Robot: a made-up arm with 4 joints. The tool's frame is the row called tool.
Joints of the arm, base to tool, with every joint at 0 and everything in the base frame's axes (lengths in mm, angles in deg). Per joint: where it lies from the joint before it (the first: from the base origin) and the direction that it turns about. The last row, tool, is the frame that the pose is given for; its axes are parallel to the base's.
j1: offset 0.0 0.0 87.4 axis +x
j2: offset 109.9 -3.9 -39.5 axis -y
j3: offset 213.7 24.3 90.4 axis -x
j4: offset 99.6 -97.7 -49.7 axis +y
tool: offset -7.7 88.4 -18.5
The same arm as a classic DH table. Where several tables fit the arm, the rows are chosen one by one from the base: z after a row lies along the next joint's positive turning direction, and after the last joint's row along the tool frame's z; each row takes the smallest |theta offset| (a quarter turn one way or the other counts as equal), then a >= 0, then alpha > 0; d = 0 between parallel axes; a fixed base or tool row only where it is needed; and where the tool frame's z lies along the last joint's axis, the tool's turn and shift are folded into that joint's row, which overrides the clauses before.
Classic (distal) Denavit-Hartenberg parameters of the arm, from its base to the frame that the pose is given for. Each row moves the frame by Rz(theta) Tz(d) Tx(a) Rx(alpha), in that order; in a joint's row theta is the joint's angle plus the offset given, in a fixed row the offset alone. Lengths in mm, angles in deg.
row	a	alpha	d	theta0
base (fixed)	0	90	87.4	90
j1	39.5	90	109.9	-90
j2	-90.4	90	-20.4	0
j3	49.7	90	-313.3	0
j4	7.7	-90	-9.3	90
tool (fixed)	0	0	-18.5	180

